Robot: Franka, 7 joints.
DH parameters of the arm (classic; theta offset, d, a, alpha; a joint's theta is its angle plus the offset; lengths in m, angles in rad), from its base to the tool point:
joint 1: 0 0.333 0 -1.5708
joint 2: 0 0 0 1.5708
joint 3: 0 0.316 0.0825 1.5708
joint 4: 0 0 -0.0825 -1.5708
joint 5: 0 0.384 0 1.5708
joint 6: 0 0 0.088 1.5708
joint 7: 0 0.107 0 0
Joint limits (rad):
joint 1: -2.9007..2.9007
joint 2: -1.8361..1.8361
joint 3: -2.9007..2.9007
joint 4: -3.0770..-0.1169
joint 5: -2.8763..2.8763
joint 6: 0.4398..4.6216
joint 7: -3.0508..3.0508
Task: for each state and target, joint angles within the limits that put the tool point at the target. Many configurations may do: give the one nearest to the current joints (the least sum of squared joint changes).
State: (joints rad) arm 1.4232 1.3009 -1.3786 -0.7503 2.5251 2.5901 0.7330
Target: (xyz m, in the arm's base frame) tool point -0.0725 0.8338 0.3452
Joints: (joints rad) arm 2.0817 1.4294 -1.2388 -0.6526 2.5476 2.7416 0.7330
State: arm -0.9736 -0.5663 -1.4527 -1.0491 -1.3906 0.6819 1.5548
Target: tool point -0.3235 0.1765 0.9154
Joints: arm -1.2162 -0.2719 -1.4809 -0.6536 -1.5245 0.5905 1.5548
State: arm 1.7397 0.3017 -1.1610 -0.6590 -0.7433 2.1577 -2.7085
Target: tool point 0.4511 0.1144 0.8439
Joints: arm 1.6594 0.0161 -1.2609 -1.0284 -0.6208 1.1640 -2.7085
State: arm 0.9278 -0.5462 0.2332 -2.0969 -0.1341 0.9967 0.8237
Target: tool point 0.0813 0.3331 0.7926
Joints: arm 0.9544 -0.5045 0.2830 -1.6252 -0.1473 1.2759 0.8237
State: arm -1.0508 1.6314 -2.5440 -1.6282 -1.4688 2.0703 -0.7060
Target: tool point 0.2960 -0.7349 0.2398
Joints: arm -0.4654 1.8361 -1.6530 -1.1593 -1.4812 2.2883 -0.7060
